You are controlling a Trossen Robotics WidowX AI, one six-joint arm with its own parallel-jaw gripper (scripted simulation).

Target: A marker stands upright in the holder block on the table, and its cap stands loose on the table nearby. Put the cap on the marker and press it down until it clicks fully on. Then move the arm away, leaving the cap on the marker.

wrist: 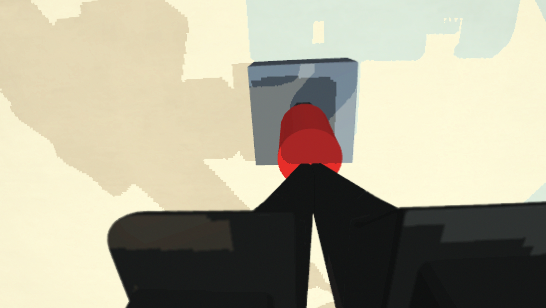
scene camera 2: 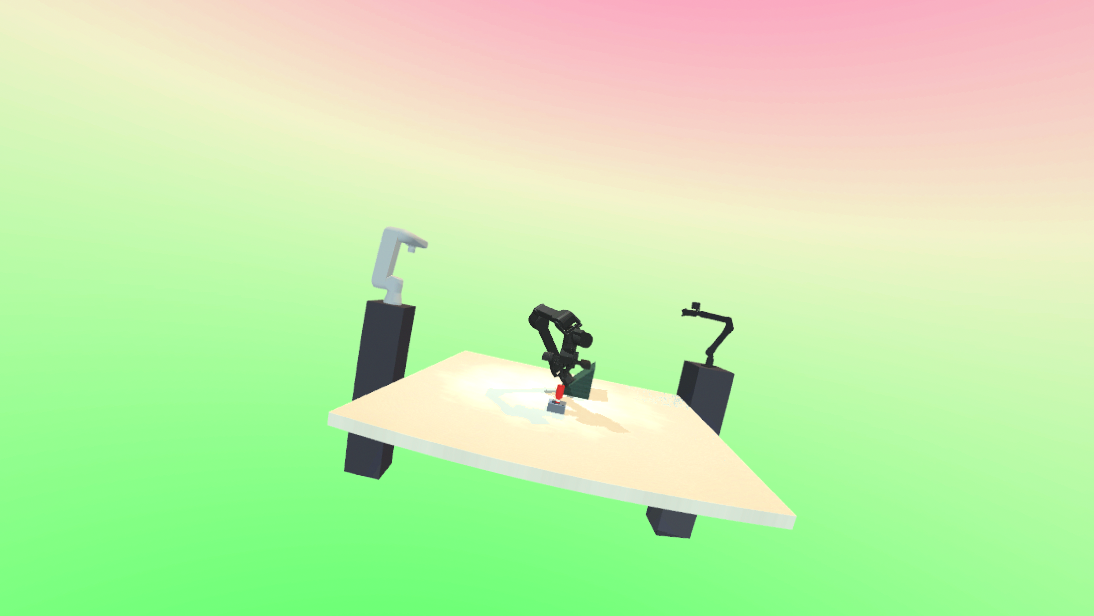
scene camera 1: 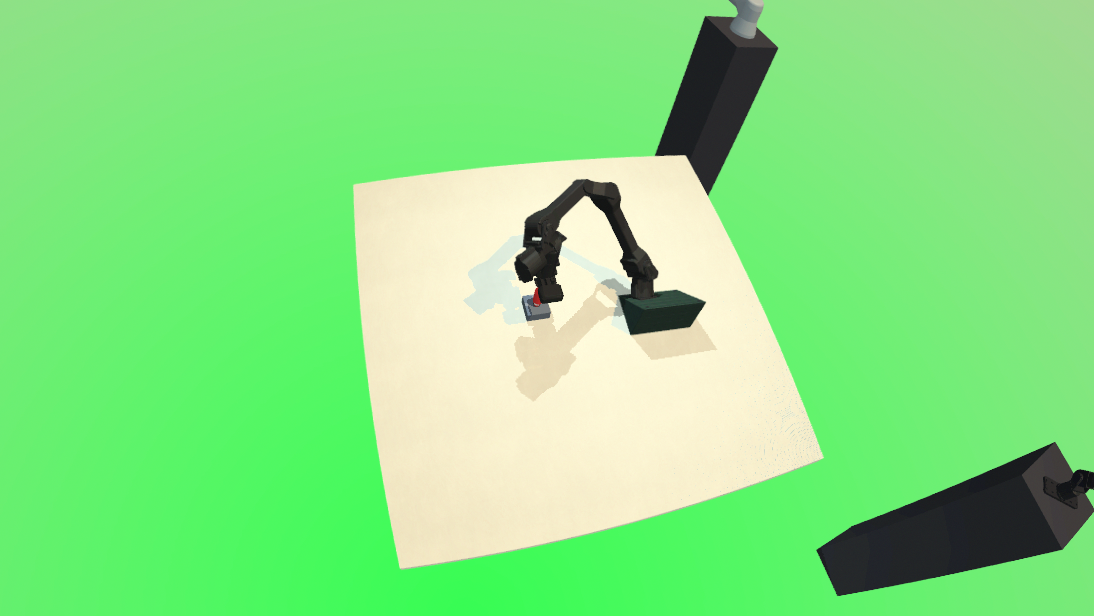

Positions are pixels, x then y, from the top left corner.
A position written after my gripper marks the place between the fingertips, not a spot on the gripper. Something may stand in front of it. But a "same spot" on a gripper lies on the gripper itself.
my gripper: wrist; scene camera 2; scene camera 1 540, 288
same spot on my gripper: (wrist: 368, 245) = (scene camera 2: 563, 367)
